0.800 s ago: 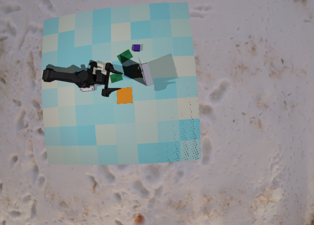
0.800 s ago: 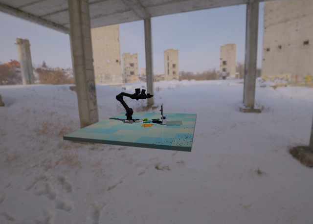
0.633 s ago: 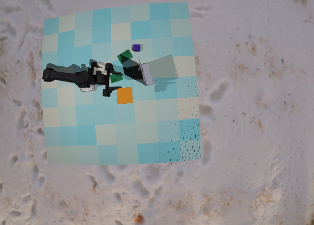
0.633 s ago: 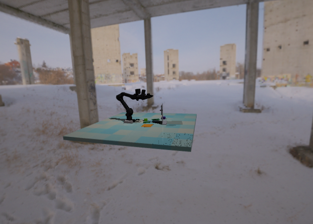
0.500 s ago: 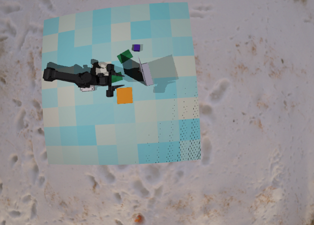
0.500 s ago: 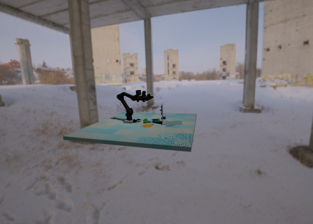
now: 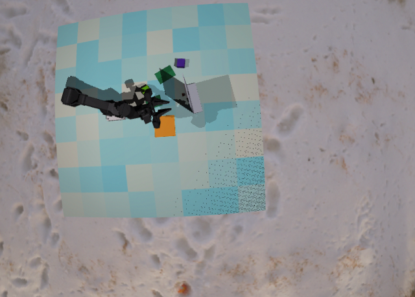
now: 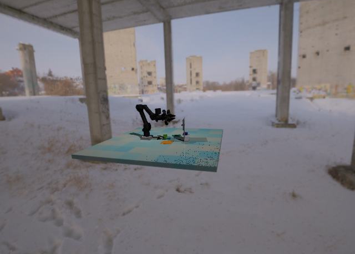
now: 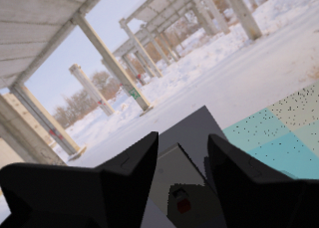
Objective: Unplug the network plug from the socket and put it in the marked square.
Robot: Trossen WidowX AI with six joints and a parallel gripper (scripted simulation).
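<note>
My gripper tip is now 50 mm short of the network plug, 80 mm to the right of it and 100 mm above it. From my gripper tip the other things lie so: orange marked square: 70 mm behind, 80 mm to the right, 260 mm below; upright panel: 70 mm ahead, 90 mm to the left, 160 mm below.
</note>
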